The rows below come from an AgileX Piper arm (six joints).
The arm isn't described. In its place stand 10 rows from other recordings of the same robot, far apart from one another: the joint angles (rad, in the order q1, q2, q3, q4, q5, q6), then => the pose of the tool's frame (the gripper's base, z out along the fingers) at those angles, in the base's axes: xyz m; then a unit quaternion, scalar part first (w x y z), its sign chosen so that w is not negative.
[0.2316, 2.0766, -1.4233, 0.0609, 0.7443, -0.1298] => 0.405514, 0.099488, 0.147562, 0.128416, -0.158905, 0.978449, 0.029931
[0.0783, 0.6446, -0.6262, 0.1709, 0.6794, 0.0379] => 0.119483, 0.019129, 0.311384, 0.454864, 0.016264, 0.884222, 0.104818
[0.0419, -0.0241, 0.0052, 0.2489, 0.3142, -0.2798] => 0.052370, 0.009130, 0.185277, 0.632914, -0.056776, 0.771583, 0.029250
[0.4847, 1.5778, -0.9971, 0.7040, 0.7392, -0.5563] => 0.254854, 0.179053, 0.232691, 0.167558, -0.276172, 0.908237, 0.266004
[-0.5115, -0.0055, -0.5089, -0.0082, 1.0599, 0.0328] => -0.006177, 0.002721, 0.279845, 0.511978, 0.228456, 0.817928, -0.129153
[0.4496, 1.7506, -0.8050, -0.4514, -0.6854, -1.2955] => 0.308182, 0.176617, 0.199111, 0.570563, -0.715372, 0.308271, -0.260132
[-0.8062, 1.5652, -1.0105, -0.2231, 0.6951, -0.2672] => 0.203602, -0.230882, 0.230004, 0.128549, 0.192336, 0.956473, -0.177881
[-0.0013, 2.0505, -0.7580, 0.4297, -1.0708, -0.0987] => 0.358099, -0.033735, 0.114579, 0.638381, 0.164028, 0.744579, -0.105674
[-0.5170, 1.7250, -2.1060, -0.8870, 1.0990, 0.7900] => 0.277888, -0.230285, 0.501865, 0.463658, 0.488994, 0.639856, -0.369446
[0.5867, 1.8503, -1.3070, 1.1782, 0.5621, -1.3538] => 0.317281, 0.264732, 0.242511, 0.364938, -0.450005, 0.758529, 0.298244
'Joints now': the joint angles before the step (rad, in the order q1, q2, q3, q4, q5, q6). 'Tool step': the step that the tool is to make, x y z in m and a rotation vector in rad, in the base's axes. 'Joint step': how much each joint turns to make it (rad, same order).
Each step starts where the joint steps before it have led.
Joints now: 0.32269, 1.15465, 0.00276, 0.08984, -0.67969, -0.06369
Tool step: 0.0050, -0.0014, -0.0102, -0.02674, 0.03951, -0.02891
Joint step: -0.00064, 0.10100, 0.00009, 0.04049, -0.05742, -0.02714
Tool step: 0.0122, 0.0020, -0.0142, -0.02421, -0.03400, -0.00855
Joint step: 0.00000, 0.22675, -0.00015, 0.00029, -0.25357, -0.00247
